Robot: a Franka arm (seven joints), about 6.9 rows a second.
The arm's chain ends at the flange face. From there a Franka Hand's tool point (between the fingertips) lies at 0.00 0.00 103.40 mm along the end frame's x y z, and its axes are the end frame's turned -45 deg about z.
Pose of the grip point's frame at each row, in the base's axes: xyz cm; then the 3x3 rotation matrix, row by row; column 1 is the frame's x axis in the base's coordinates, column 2 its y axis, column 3 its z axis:
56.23 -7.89 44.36; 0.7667 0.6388 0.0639; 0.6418 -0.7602 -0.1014; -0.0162 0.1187 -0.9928
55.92 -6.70 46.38; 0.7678 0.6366 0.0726; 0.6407 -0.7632 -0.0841; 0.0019 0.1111 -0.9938
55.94 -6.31 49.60; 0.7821 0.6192 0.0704; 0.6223 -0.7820 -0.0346; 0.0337 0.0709 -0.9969
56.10 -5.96 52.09; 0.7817 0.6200 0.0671; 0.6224 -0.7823 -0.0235; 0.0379 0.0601 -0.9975
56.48 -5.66 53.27; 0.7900 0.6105 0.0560; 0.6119 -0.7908 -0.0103; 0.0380 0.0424 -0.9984
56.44 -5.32 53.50; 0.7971 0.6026 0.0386; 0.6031 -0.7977 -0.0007; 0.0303 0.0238 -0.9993
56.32 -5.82 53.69; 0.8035 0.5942 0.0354; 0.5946 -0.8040 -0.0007; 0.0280 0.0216 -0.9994
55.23 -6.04 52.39; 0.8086 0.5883 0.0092; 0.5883 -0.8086 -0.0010; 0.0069 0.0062 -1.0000
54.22 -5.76 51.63; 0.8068 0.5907 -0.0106; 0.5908 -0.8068 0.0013; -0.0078 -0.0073 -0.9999
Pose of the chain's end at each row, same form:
55.57 -6.84 54.63; 0.9938 -0.0904 0.0639; -0.0837 -0.9914 -0.1014; 0.0725 0.0954 -0.9928
55.17 -5.83 56.66; 0.9931 -0.0928 0.0726; -0.0866 -0.9927 -0.0841; 0.0799 0.0772 -0.9938
55.21 -5.95 59.91; 0.9909 -0.1152 0.0704; -0.1129 -0.9930 -0.0346; 0.0740 0.0263 -0.9969
55.41 -5.72 62.40; 0.9912 -0.1143 0.0671; -0.1131 -0.9933 -0.0235; 0.0693 0.0157 -0.9975
55.90 -5.55 63.59; 0.9903 -0.1269 0.0560; -0.1265 -0.9919 -0.0103; 0.0569 0.0031 -0.9984
56.04 -5.31 63.83; 0.9897 -0.1375 0.0386; -0.1376 -0.9905 -0.0007; 0.0383 -0.0046 -0.9993
55.95 -5.81 64.02; 0.9883 -0.1480 0.0354; -0.1481 -0.9890 -0.0007; 0.0351 -0.0045 -0.9994
55.13 -6.03 62.73; 0.9878 -0.1558 0.0092; -0.1558 -0.9878 -0.0010; 0.0093 -0.0005 -1.0000
54.33 -5.77 61.97; 0.9882 -0.1528 -0.0106; -0.1527 -0.9883 0.0013; -0.0107 0.0004 -0.9999

